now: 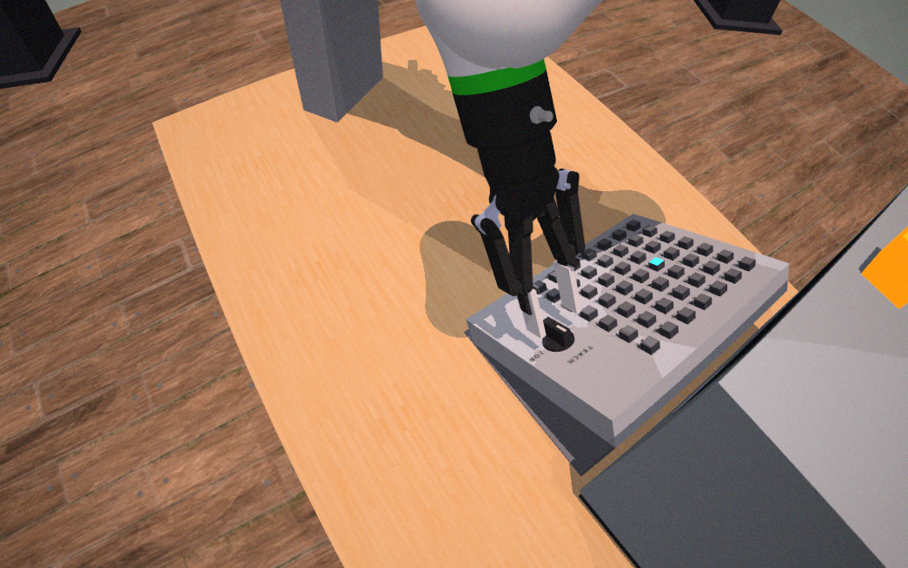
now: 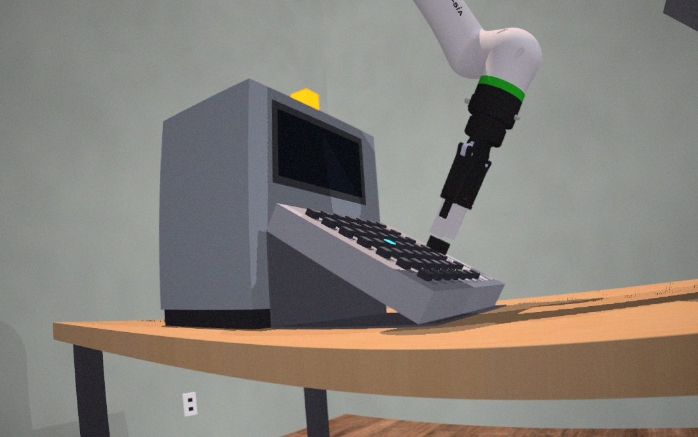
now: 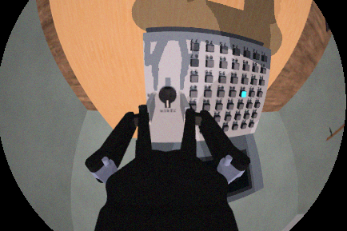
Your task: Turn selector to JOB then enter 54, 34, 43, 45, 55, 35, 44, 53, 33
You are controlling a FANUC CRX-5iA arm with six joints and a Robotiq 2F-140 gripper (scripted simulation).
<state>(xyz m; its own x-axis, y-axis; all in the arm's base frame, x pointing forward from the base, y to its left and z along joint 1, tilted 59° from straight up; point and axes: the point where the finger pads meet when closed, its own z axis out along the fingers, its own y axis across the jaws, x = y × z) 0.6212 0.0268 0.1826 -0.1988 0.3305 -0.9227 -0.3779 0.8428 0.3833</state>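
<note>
Now: hand 40 mm above the black selector knob, 30 mm short of it and 20 mm to the right of it. From my hand the other things lie so: grey keypad panel: 120 mm to the left, 90 mm below, 10 mm behind; key: 180 mm to the left, 80 mm behind, 50 mm below.
</note>
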